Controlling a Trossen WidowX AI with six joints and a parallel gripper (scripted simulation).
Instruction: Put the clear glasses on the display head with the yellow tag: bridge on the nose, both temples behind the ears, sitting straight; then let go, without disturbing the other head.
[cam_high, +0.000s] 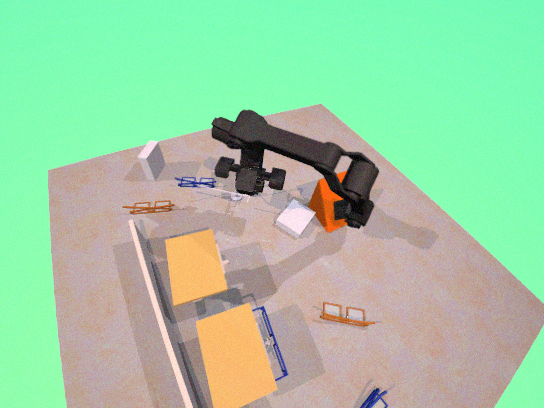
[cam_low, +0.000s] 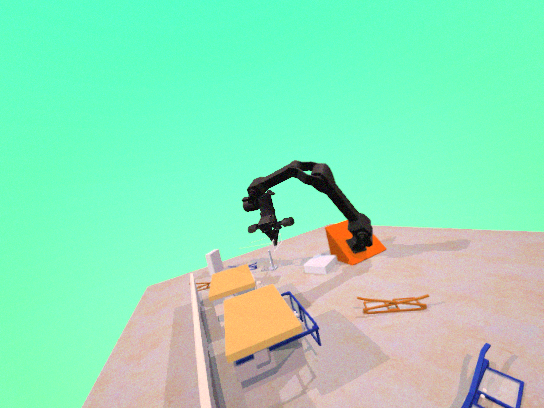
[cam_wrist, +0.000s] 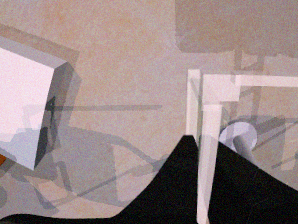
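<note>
The white peg lies 1 cm ahead of my gripper tip, 9 cm to the right of it and 10 cm below it. Round my gripper tip: long white rail (29 cm ahead, 28 cm to the left, 6 cm below).
</note>
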